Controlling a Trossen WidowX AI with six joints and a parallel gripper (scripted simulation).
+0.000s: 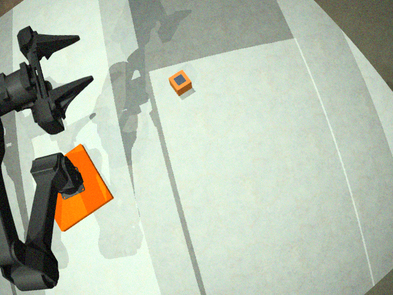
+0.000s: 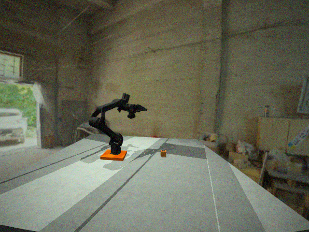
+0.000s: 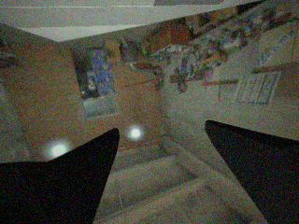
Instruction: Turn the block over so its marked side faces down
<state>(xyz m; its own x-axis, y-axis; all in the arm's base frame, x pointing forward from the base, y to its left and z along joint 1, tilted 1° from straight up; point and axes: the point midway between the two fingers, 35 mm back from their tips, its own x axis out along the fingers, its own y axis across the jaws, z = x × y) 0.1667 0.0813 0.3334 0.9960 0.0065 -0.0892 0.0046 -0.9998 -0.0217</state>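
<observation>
My gripper tip is 320 mm above the orange block, 150 mm short of it and 30 mm to the right of it.
</observation>
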